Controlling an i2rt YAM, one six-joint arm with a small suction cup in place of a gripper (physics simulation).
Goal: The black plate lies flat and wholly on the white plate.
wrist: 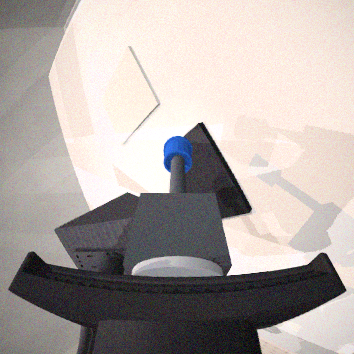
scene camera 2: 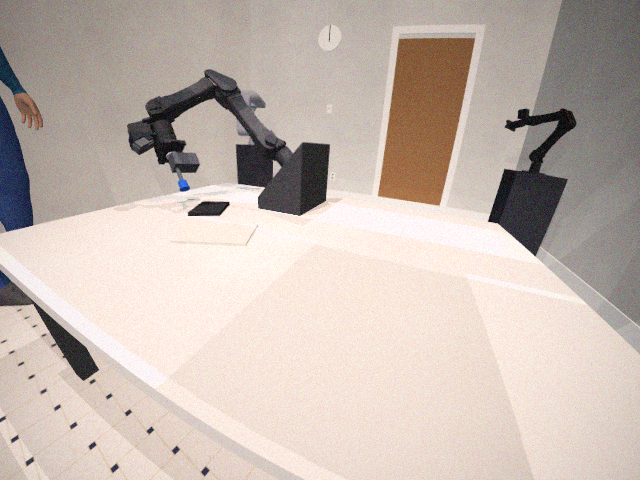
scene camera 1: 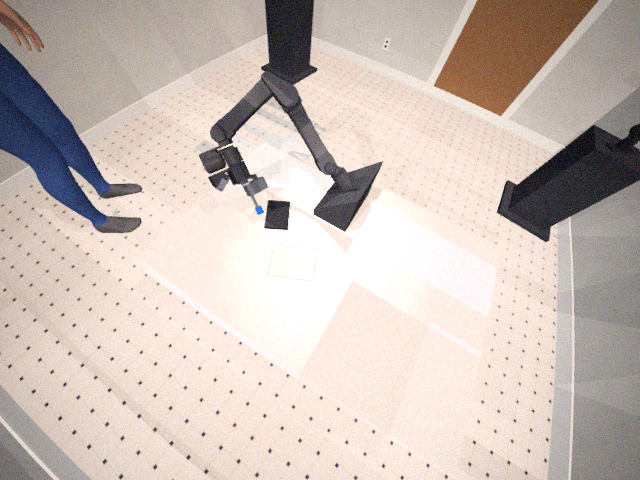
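Seen in the pictures: hand at its tool point: (wrist: 177, 148) (scene camera 2: 184, 189) (scene camera 1: 261, 213); arm's base at its link origin: (wrist: 113, 258) (scene camera 2: 294, 168) (scene camera 1: 347, 186).
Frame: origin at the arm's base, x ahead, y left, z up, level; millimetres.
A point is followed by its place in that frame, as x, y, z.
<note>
The black plate (scene camera 1: 277, 214) @(223, -186, -121) (scene camera 2: 209, 208) @(238, -171, -121) (wrist: 207, 165) @(246, -201, -121) lies flat on the table, apart from the white plate. The white plate (scene camera 1: 292, 262) @(355, -1, -125) (scene camera 2: 214, 234) @(370, 10, -125) (wrist: 131, 95) @(358, -36, -125) lies flat on the table nearby, with its top bare. My suction gripper, with its blue cup (scene camera 1: 259, 210) (scene camera 2: 183, 185) (wrist: 178, 154), is open and holds nothing. The cup hangs in the air above the table, near the black plate. In the wrist view the cup and its stem cover part of the black plate's left side.
The dark wedge-shaped arm base (scene camera 1: 345, 198) @(80, 34, 31) (scene camera 2: 302, 178) @(97, 88, -15) stands on the table (scene camera 2: 361, 320) @(459, 397, -131) close to the black plate. A person (scene camera 1: 46, 134) (scene camera 2: 14, 170) stands at the left. Another arm on a dark pedestal (scene camera 1: 573, 178) (scene camera 2: 528, 206) stands at the right, beyond the table.
</note>
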